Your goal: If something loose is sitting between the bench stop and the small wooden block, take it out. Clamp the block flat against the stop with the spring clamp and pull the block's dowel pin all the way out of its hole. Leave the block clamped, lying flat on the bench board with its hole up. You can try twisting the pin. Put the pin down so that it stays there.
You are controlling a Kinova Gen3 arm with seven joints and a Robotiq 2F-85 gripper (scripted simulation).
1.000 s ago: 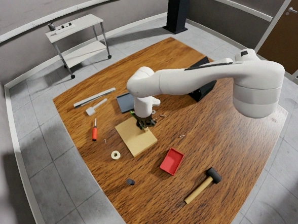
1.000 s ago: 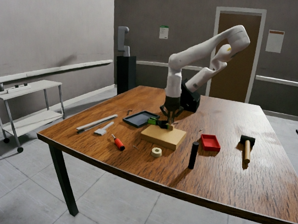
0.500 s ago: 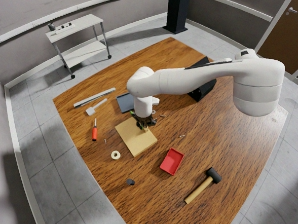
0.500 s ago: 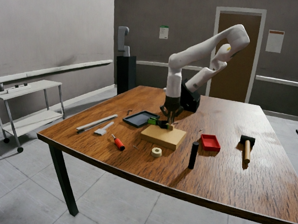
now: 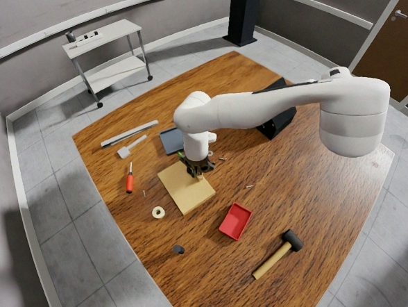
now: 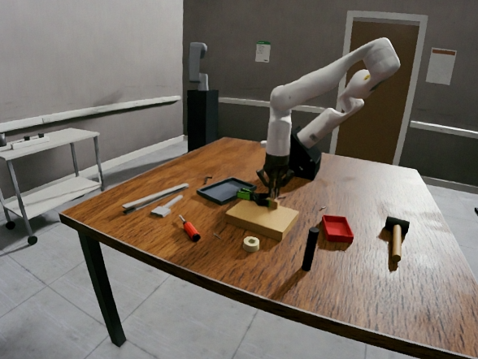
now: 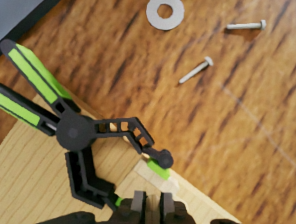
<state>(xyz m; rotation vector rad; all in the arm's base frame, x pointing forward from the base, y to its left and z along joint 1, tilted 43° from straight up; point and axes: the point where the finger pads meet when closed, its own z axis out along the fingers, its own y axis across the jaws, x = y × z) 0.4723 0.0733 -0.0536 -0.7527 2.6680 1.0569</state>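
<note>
The pale dowel pin lies 2 cm below my hand. The rest, counted from my hand: wooden block 4 cm below; then bench board 5 cm ahead, 1 cm to the right, 6 cm below; then red bin 1 cm ahead, 23 cm to the left, 8 cm below.
</note>
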